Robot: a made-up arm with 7 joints.
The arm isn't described. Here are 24 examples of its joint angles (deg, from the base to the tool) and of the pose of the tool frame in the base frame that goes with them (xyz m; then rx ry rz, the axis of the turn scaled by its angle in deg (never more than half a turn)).
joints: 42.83 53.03 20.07 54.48 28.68 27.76 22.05
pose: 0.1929 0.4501 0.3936 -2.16 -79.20 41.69
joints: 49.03 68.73 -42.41 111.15 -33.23 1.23 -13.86
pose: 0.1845 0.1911 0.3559 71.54 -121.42 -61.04
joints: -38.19 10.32 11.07 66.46 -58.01 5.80 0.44
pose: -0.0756 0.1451 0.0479 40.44 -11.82 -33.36
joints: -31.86 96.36 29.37 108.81 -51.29 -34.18 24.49
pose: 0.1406 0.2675 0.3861 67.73 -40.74 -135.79
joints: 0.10 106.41 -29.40 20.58 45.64 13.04 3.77
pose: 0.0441 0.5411 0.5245 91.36 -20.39 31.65
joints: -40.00 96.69 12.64 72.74 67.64 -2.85 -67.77
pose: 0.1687 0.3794 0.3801 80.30 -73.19 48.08
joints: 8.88 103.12 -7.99 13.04 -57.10 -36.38 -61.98
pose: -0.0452 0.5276 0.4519 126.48 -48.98 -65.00
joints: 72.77 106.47 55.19 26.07 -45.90 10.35 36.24
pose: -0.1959 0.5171 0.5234 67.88 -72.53 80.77
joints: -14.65 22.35 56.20 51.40 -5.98 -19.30 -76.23
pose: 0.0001 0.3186 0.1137 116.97 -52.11 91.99
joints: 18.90 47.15 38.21 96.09 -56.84 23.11 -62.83
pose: 0.1788 0.3316 0.3738 -132.87 79.58 -50.04
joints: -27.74 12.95 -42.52 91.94 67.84 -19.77 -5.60
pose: -0.0044 0.0503 0.1112 -51.07 -22.61 53.09
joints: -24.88 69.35 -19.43 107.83 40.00 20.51 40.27
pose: 0.1207 0.2431 0.2222 -28.47 -8.93 -32.20
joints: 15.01 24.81 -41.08 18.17 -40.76 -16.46 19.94
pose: 0.1072 0.2070 0.0099 16.38 -9.00 -67.33
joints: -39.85 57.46 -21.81 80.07 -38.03 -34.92 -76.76
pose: -0.0869 0.2786 0.1362 30.81 -100.41 -26.86
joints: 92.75 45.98 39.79 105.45 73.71 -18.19 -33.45
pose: -0.0012 0.3312 0.4970 72.41 106.52 -38.57
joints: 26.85 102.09 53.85 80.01 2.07 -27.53 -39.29
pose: -0.0228 0.3313 0.6110 -71.01 125.21 -10.19
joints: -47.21 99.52 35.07 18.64 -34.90 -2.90 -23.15
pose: 0.0751 0.5293 0.4166 123.61 -11.51 -43.08
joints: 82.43 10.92 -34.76 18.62 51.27 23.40 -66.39
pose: 0.4107 0.1371 0.4153 34.48 -52.97 72.49
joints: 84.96 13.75 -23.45 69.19 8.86 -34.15 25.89
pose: 0.2720 0.1007 0.5383 -14.64 -155.83 -53.61
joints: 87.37 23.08 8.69 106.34 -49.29 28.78 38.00
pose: 0.1259 0.1717 0.6097 55.16 -130.26 18.09
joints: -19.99 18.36 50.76 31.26 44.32 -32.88 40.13
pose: -0.1309 0.3195 0.0725 10.65 -67.76 66.95
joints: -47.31 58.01 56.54 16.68 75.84 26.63 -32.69
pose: -0.1751 0.5182 0.2932 61.01 -0.62 123.80
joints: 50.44 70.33 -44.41 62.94 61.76 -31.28 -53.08
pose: 0.1984 0.3622 0.3717 31.05 -113.92 71.69
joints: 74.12 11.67 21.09 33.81 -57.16 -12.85 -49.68
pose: 0.3760 0.1564 0.3754 67.69 -118.09 53.62
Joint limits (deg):
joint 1: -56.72..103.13
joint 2: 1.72..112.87
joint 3: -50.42..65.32
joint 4: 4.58..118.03
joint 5: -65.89..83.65
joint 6: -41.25..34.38
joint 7: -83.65..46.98
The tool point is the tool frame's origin. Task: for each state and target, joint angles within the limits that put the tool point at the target. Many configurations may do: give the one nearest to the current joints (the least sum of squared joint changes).
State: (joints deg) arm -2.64 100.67 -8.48 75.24 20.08 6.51 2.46
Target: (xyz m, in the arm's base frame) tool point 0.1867 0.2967 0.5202
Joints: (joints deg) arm -8.27 112.87 10.50 89.97 22.74 12.55 7.46
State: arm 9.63 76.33 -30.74 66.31 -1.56 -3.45 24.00
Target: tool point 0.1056 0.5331 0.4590
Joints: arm 6.48 100.80 -19.39 38.97 3.23 21.46 42.62
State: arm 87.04 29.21 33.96 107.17 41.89 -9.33 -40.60
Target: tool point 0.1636 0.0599 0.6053
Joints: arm 97.10 1.72 -13.21 87.73 31.17 -2.18 -44.82
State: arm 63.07 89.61 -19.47 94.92 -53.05 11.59 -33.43
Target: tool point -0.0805 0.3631 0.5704
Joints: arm 97.44 112.87 -7.68 90.49 -51.31 -0.92 -33.66
